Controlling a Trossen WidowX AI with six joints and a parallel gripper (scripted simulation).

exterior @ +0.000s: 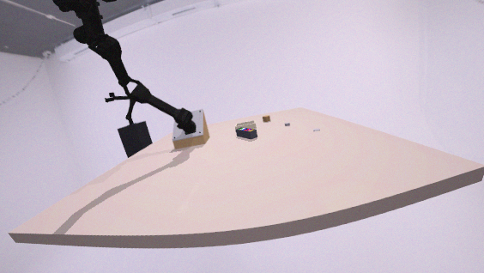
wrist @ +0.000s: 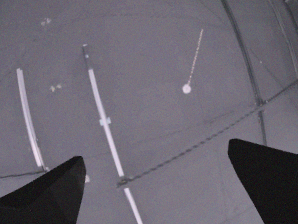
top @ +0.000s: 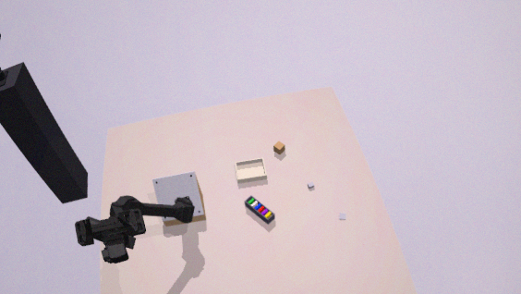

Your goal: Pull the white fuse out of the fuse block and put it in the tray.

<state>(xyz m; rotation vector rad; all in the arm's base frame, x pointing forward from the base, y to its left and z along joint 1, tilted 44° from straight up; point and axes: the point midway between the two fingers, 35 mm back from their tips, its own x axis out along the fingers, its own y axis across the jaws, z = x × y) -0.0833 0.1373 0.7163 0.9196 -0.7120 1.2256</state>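
Now: gripper tip 410 mm short of the white fuse, 370 mm to the right of it and 700 mm above it. Round my gripper tip: tray 440 mm ahead, 550 mm to the left, 720 mm below.
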